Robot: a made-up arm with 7 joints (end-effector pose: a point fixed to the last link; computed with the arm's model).
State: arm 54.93 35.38 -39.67 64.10 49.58 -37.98 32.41
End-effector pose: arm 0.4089 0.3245 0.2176 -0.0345 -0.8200 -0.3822 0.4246
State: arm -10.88 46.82 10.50 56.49 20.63 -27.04 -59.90
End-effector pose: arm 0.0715 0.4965 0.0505 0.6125 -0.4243 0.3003 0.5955
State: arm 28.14 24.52 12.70 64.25 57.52 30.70 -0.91
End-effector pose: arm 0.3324 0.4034 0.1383 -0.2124 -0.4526 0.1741 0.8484
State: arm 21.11 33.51 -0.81 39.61 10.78 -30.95 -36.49
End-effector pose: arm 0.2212 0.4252 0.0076 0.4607 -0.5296 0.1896 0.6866
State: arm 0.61 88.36 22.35 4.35 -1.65 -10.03 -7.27
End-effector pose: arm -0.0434 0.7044 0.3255 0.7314 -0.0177 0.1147 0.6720
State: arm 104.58 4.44 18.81 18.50 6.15 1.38 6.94
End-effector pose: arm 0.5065 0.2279 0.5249 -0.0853 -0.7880 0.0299 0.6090
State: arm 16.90 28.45 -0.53 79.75 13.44 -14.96 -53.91
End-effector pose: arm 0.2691 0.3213 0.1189 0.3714 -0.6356 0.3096 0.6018
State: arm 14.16 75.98 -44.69 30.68 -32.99 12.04 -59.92
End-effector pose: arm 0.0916 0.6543 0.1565 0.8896 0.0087 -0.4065 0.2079
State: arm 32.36 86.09 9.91 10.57 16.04 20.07 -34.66
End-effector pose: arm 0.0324 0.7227 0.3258 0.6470 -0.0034 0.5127 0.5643
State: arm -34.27 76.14 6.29 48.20 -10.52 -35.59 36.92
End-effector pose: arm 0.0228 0.6320 0.2251 0.2245 0.0415 -0.6923 0.6845
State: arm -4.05 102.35 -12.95 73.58 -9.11 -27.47 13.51
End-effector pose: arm 0.1659 0.5608 0.3815 0.5151 -0.1319 -0.7172 0.4504
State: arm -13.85 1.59 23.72 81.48 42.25 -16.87 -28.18
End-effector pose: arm 0.0746 0.2560 0.0014 0.1187 -0.4167 0.5115 0.7420
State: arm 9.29 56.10 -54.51 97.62 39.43 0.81 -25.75
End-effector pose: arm 0.1654 0.2923 0.0799 0.1223 -0.3779 -0.3012 0.8669
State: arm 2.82 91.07 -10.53 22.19 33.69 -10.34 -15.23
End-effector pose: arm 0.0289 0.6938 0.3534 0.7363 -0.1582 0.0714 0.6540
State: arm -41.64 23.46 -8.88 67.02 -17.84 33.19 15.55
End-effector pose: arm -0.1022 0.2885 -0.0527 0.0879 0.2912 -0.3872 0.8703
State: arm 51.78 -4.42 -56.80 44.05 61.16 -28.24 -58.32
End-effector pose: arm 0.3853 0.0194 0.1229 -0.0216 -0.5310 0.2392 0.8126
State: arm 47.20 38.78 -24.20 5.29 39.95 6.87 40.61
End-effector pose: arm 0.2939 0.5295 0.0634 -0.0605 -0.3100 -0.0292 0.9484
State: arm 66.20 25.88 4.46 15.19 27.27 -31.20 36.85
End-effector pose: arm 0.4300 0.4004 0.1642 0.0443 -0.7750 -0.0626 0.6273
